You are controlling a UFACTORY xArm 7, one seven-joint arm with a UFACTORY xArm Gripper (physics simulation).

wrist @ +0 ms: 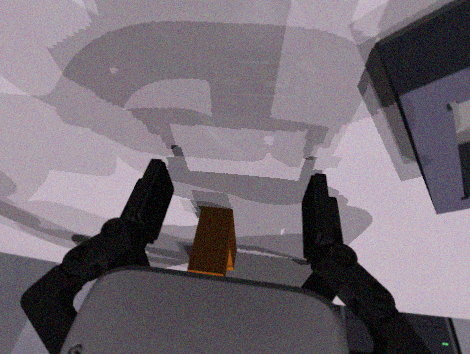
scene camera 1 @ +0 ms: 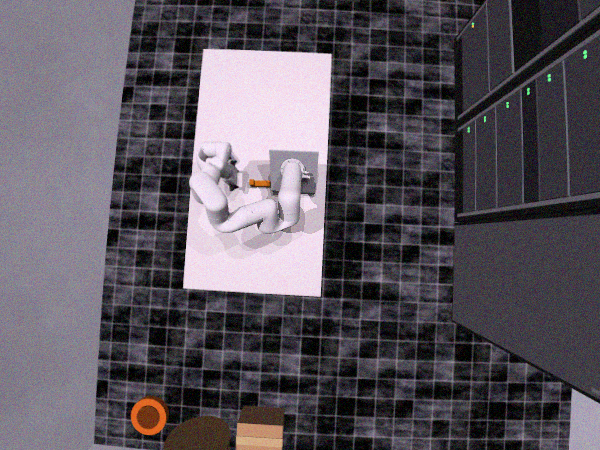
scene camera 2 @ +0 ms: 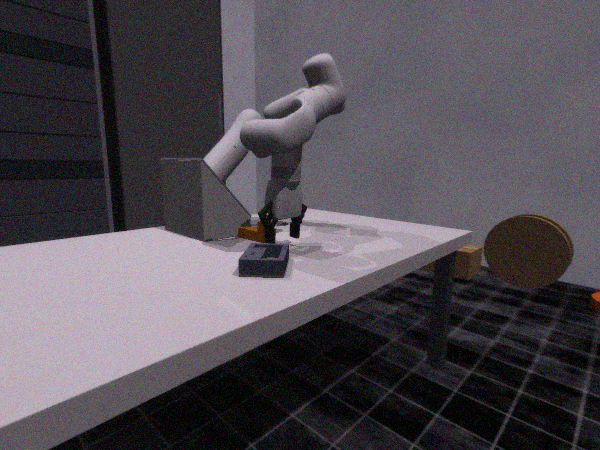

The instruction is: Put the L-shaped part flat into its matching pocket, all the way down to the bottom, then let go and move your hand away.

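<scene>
The orange L-shaped part rests on the table in front of the arm's base, and its short leg seems to stick up at the end away from the base. My gripper is open and empty, low over the table. In the wrist view the part shows sideways between the two fingers but nearer the bottom, its lower end hidden by the gripper body. In scene camera 2 one finger covers part of it. The dark blue-grey pocket block stands apart from the part, its pocket facing up; the arm hides it in scene camera 1.
The grey wedge-shaped base mount stands behind the part, close to its long end. The arm bends above the white table. A round brown object and a wooden box are beyond the table.
</scene>
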